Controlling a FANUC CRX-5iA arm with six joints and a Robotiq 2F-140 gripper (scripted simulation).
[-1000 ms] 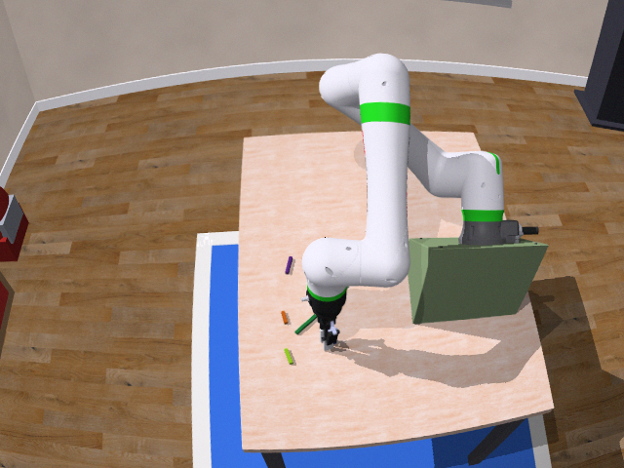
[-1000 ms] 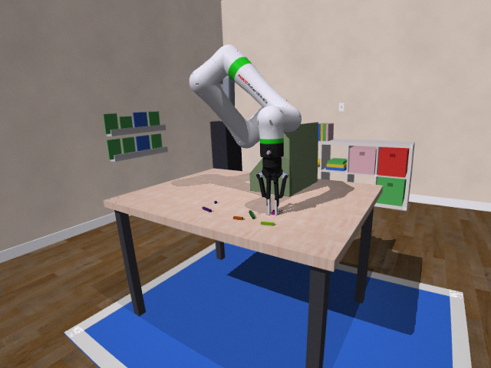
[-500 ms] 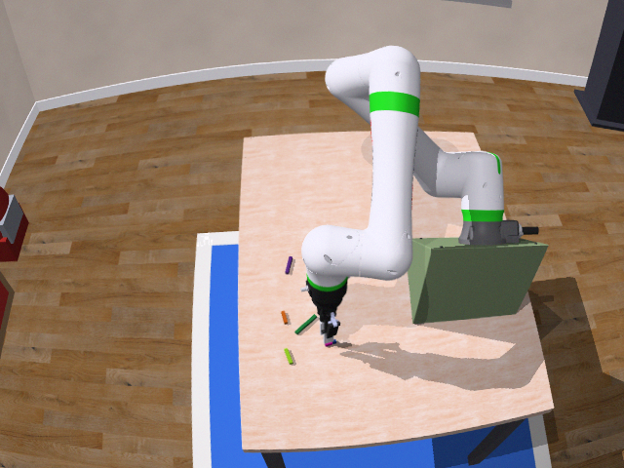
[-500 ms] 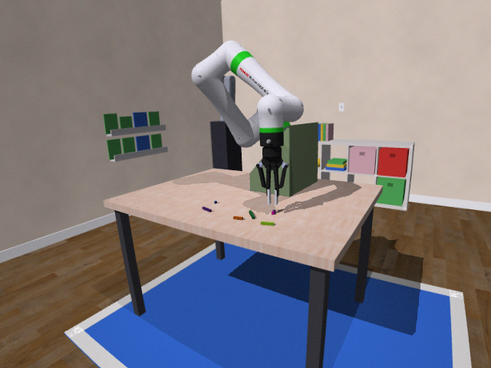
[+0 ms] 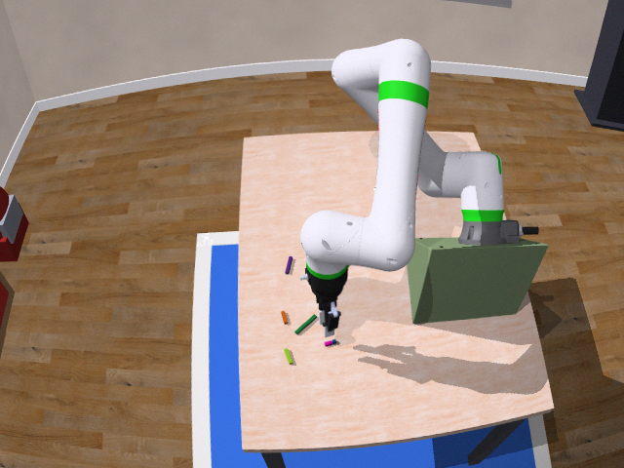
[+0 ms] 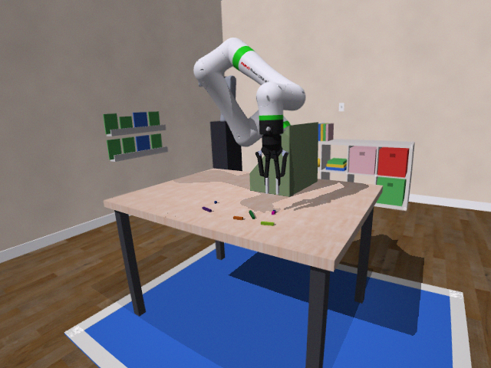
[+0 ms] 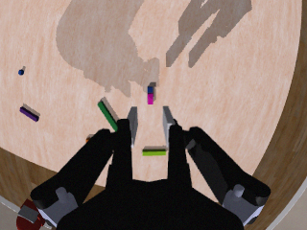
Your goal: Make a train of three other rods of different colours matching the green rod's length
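The lime rod lies 100 mm ahead of my hand, 50 mm to the left of it and 120 mm below it. The rest, counted from my hand: magenta rod: 10 mm behind, 120 mm below; orange rod: 120 mm ahead, 80 mm to the right, 120 mm below; green rod: 60 mm ahead, 60 mm to the right, 120 mm below.
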